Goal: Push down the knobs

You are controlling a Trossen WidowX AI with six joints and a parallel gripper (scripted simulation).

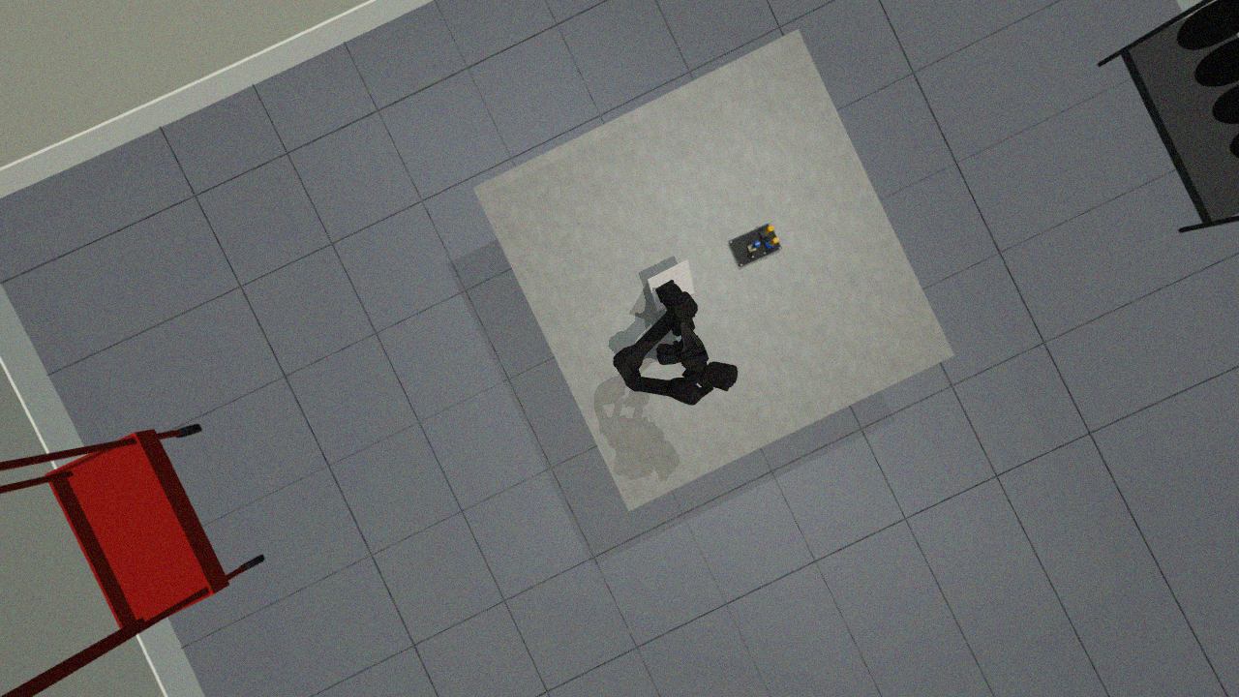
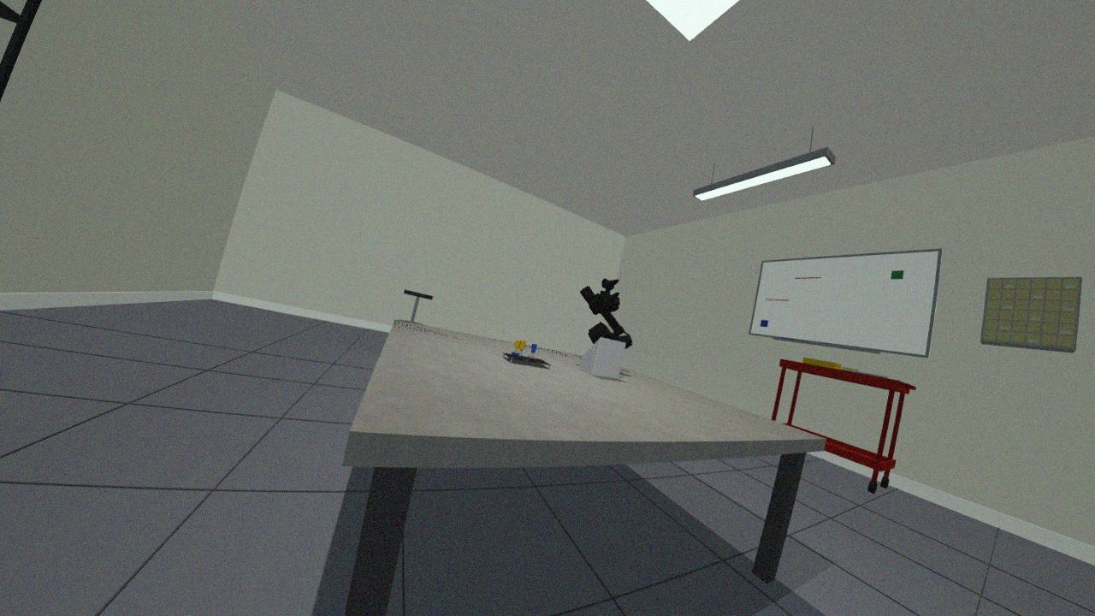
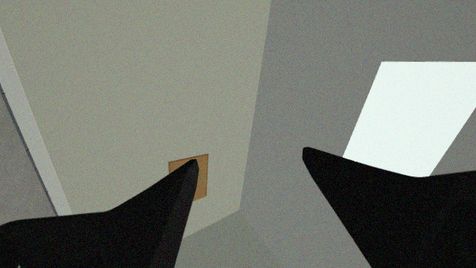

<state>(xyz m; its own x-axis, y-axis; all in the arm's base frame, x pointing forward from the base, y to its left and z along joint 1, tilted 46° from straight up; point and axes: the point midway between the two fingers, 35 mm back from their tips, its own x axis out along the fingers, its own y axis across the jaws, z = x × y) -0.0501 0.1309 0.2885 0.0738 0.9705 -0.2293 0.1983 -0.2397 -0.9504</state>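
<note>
Right now my gripper tip is 42 cm short of the blue knob, 8 cm to the right of it and 35 cm above it.
</note>
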